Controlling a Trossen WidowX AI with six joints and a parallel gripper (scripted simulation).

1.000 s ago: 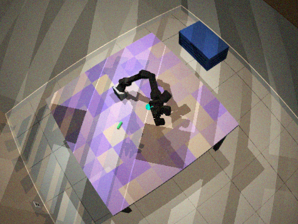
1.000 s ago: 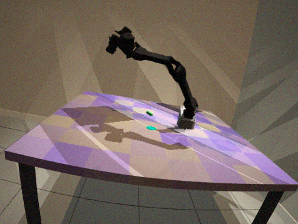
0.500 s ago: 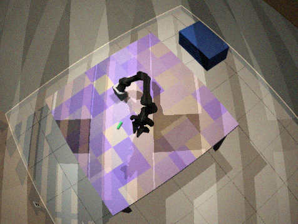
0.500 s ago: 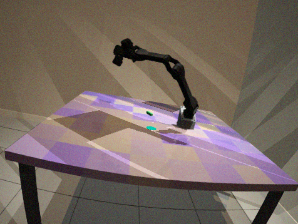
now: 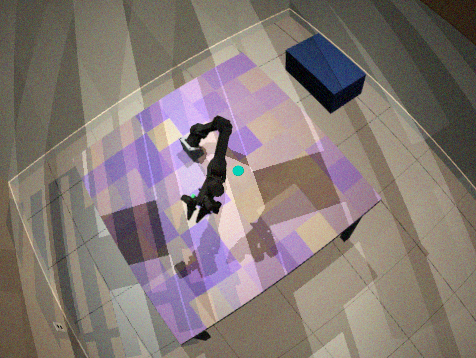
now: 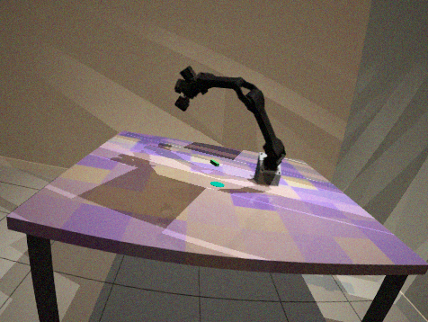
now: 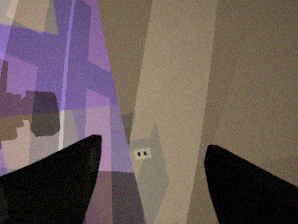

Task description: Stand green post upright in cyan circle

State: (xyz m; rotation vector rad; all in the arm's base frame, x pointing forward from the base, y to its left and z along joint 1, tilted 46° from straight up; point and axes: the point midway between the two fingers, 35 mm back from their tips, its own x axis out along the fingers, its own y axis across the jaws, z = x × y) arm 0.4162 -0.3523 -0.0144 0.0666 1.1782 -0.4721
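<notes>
Right now the green post is 30 cm below my gripper tip, 21 cm behind it and 9 cm to the left of it. Also, from my gripper tip: cyan circle 39 cm to the left, 30 cm below, 18 cm behind.
</notes>
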